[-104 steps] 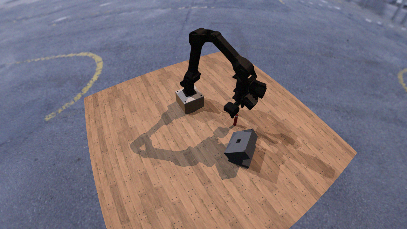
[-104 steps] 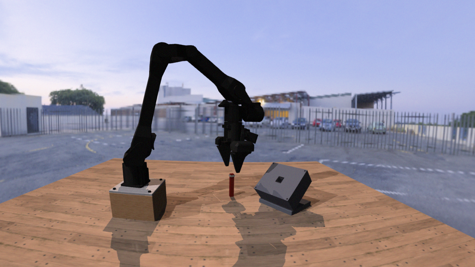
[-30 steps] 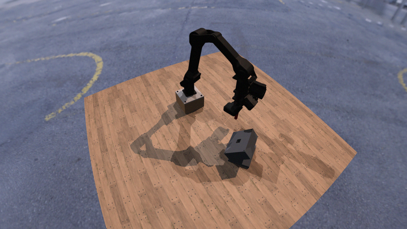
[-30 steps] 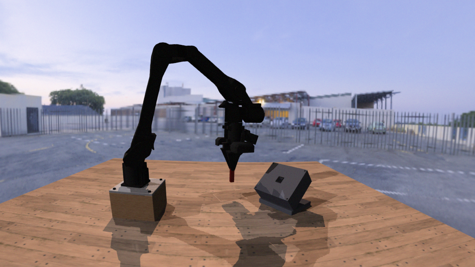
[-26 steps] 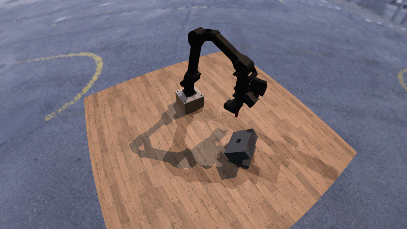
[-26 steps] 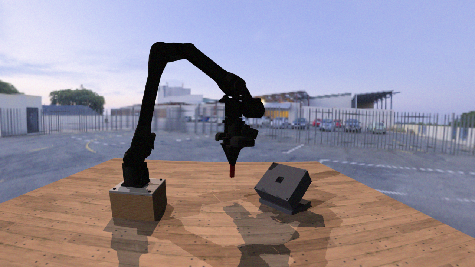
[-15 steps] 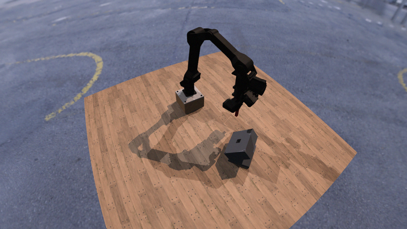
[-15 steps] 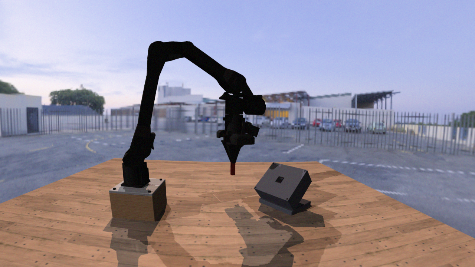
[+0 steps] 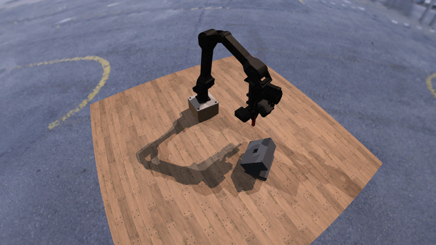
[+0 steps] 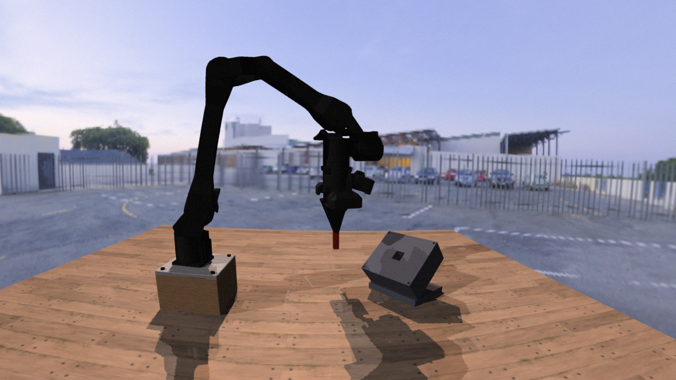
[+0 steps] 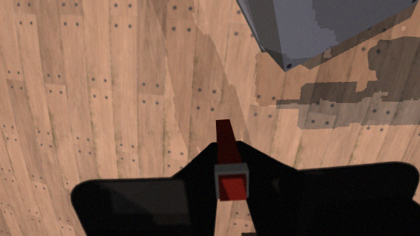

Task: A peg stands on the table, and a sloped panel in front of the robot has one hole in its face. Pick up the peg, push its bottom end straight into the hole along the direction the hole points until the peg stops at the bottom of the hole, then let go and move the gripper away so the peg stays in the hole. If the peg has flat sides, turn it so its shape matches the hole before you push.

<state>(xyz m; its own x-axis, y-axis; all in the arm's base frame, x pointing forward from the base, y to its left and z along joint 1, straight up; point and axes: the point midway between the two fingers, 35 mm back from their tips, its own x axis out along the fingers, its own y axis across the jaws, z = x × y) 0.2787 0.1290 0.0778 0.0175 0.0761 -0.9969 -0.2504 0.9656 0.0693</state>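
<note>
Right now the grey sloped panel is 14 cm ahead of my gripper tip, 6 cm to the right of it and 5 cm below it. Round my gripper tip: red square peg: 2 cm above.
</note>
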